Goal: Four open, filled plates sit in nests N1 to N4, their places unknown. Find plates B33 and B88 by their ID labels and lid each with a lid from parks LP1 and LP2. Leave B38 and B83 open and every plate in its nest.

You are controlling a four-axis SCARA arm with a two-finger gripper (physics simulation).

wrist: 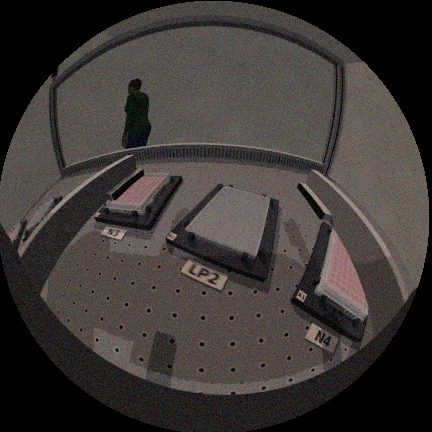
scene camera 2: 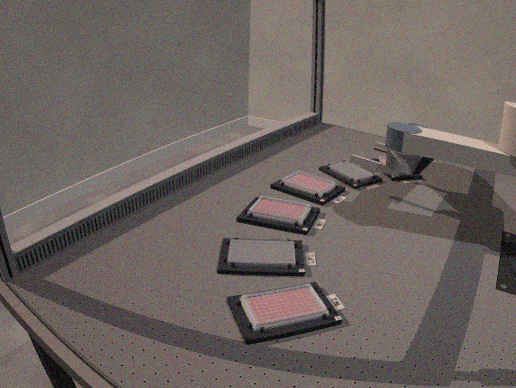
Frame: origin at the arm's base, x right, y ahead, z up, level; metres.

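Where they show: gripper, fingertip midpoint: (wrist: 220, 164) (scene camera 2: 363, 151).
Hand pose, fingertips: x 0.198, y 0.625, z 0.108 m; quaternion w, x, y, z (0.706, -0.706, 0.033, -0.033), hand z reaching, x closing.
Note:
After its pixels a point has its place.
A pale lid (scene camera 2: 348, 171) @[x 0.211, y 0.673, z 0.031 m] (wrist: 232, 217) @[x 0.220, y 0.653, z 0.031 m] lies on the black park LP2 (wrist: 270, 240) @[x 0.266, y 0.622, z 0.023 m]. My open, empty gripper (scene camera 2: 373, 154) @[x 0.198, y 0.625, z 0.108 m] (wrist: 220, 195) @[x 0.198, y 0.625, z 0.108 m] is above the table around LP2, one finger on each side in the wrist view. Another pale lid (scene camera 2: 261, 251) @[x -0.295, y 0.644, z 0.031 m] lies on LP1. Open plates with pink wells sit in N1 (scene camera 2: 280, 305) @[x -0.431, y 0.518, z 0.039 m], N2 (scene camera 2: 280, 209) @[x -0.129, y 0.702, z 0.038 m] and N3 (scene camera 2: 308, 183) @[x 0.040, y 0.719, z 0.039 m] (wrist: 142, 192) @[x 0.076, y 0.705, z 0.036 m]. The open pink plate in N4 (wrist: 342, 275) @[x 0.343, y 0.551, z 0.035 m] is partly covered by the right finger; the arm hides most of N4's nest (scene camera 2: 406, 177) @[x 0.312, y 0.508, z 0.022 m] in the scene view. No plate ID is readable.
The nests and parks stand in a curved row on the perforated table (scene camera 2: 175, 300) @[x -0.502, y 0.686, z 0.013 m]. A slotted rail (scene camera 2: 165, 185) @[x -0.193, y 1.004, z 0.041 m] (wrist: 210, 151) @[x 0.184, y 1.004, z 0.033 m] runs along the table's edge. The arm (scene camera 2: 460, 145) @[x -0.070, y 0.314, z 0.267 m] reaches in from the right. A person in green (wrist: 137, 115) stands beyond the rail.

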